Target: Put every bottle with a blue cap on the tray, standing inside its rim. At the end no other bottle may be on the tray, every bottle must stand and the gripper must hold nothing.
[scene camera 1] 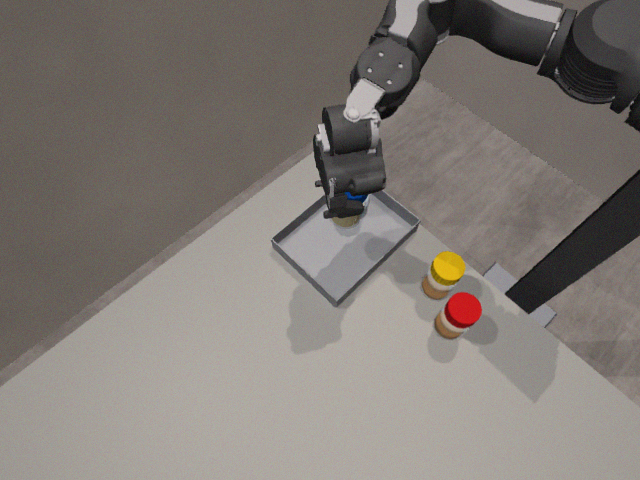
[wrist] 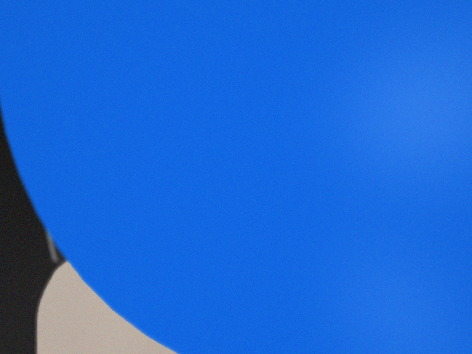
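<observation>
My gripper [scene camera 1: 343, 208] is shut on a blue-capped bottle, over the back part of the grey tray [scene camera 1: 305, 238]. The held bottle's yellowish lower part [scene camera 1: 345, 221] shows below the fingers in the scene view. Its blue cap [wrist: 240, 165] fills most of the wrist view. How high its base is above the tray floor is hard to tell. Another blue-capped bottle [scene camera 1: 356, 196] is on the tray close behind the fingers, mostly hidden by the gripper; a strip of its cap and some pale body show.
A yellow-capped bottle [scene camera 1: 447, 268] stands on the table right of the tray. A red-capped bottle [scene camera 1: 462, 310] stands close beside it, nearer the front. The table's right edge runs just behind both. A dark post [scene camera 1: 578, 245] rises beyond that edge.
</observation>
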